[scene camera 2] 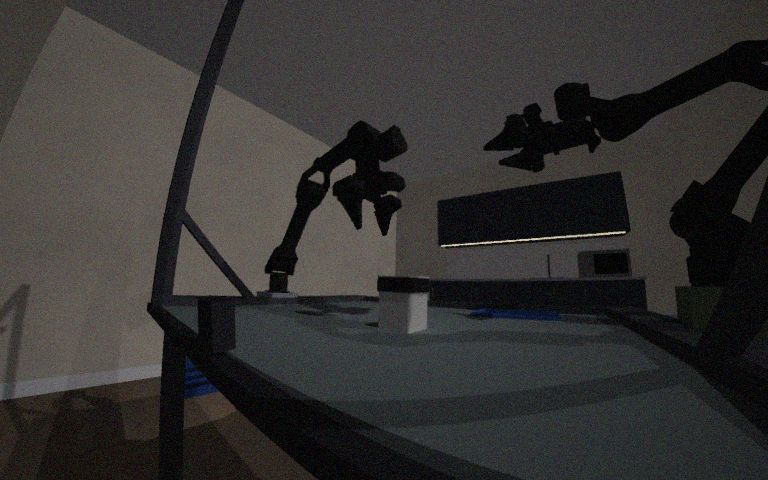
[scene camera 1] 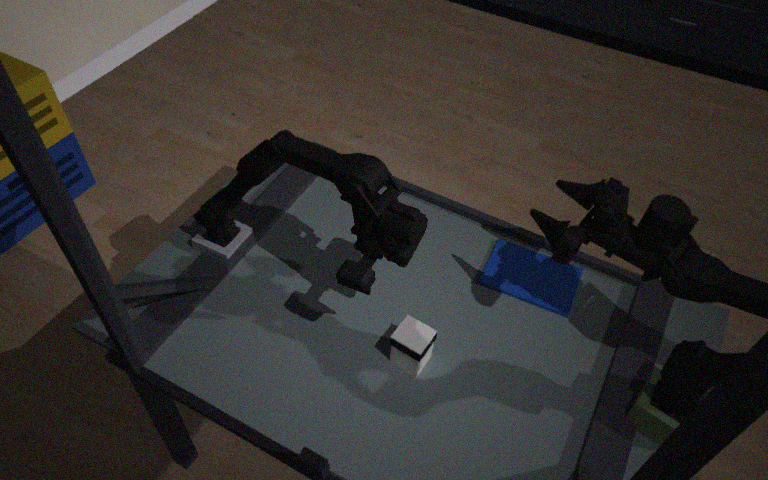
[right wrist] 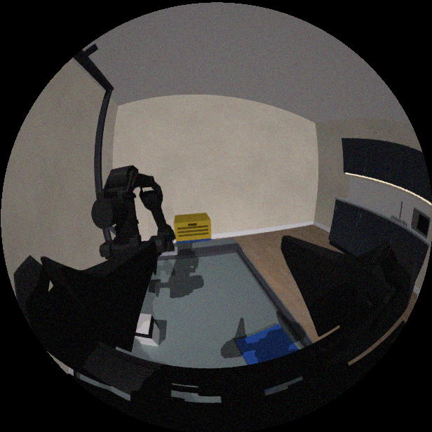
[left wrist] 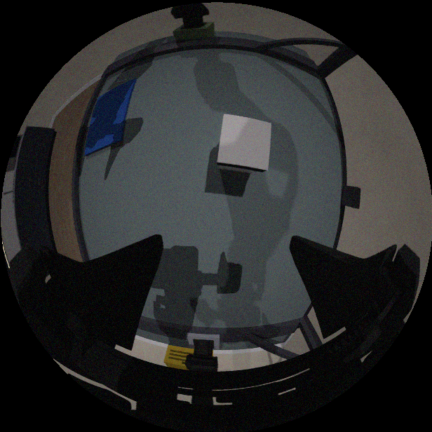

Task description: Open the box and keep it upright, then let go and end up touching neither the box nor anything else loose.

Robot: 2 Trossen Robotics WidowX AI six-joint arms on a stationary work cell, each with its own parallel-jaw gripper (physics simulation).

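Frame: origin at the left arm's base, x right, y ahead, z up, level; centimetres.
Seen in the pictures: left gripper, fingertip midpoint: (scene camera 2: 372, 232) (scene camera 1: 378, 276); right gripper, fingertip midpoint: (scene camera 2: 491, 156) (scene camera 1: 543, 196); left arm's base, link origin: (scene camera 2: 277, 292) (scene camera 1: 222, 233); right arm's base, link origin: (scene camera 2: 724, 286) (scene camera 1: 672, 401).
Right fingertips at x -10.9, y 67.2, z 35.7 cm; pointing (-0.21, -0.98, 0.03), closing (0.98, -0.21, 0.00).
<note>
Offsets run from my right fingertips to a thing's top centre. "spot": to the spot under its first point. Level surfaces: height alone.
The box (scene camera 1: 414, 338) (scene camera 2: 393, 310) (left wrist: 245, 143) (right wrist: 154, 336) is a small white block with a dark band below its white top. It stands upright on the table, and its lid looks closed. My left gripper (scene camera 2: 372, 231) (left wrist: 229, 242) is open and empty, pointing down, high above the table and to the left of the box in scene camera 2. My right gripper (scene camera 1: 544, 196) (scene camera 2: 492, 155) (right wrist: 220, 245) is open and empty, raised high and level at the right in scene camera 2, well apart from the box. The underside of the box is hidden.
A flat blue panel {dz -38.3, dx -14.8, dy +1.8 cm} (scene camera 1: 531, 280) (scene camera 2: 518, 314) (left wrist: 111, 117) (right wrist: 270, 345) lies on the table {dz -39.1 cm} (scene camera 1: 481, 441) near its far edge in scene camera 1. Dark frame posts {spot: dz -6.3, dx +46.7, dy -61.6 cm} (scene camera 1: 84, 271) (scene camera 2: 192, 141) rise beside the table. A yellow-and-blue crate (scene camera 1: 50, 135) (right wrist: 192, 227) is beyond the left end.
</note>
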